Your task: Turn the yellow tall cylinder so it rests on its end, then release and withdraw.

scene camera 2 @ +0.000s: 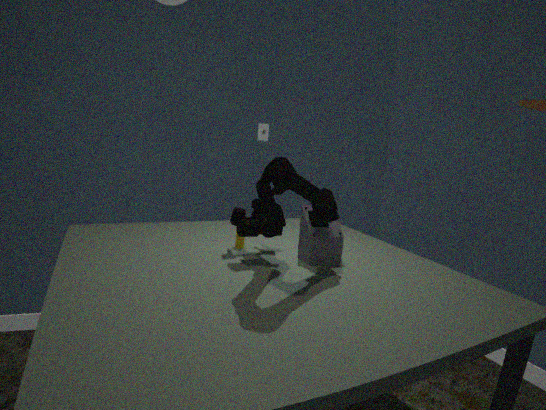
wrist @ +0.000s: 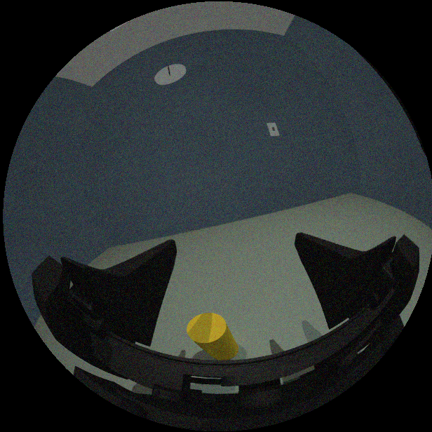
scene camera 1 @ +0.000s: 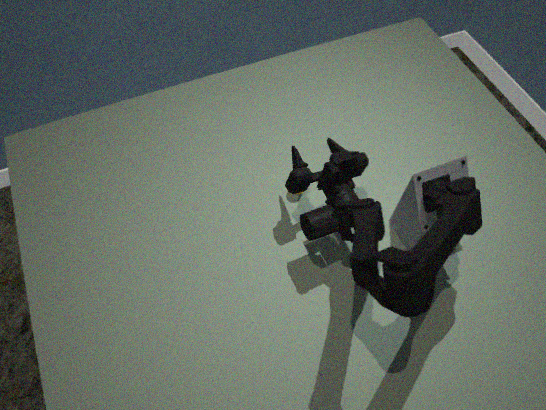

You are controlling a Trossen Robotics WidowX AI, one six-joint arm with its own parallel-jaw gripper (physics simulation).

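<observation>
Visible: my gripper and a yellow tall cylinder. The wrist view shows my gripper as well.
</observation>
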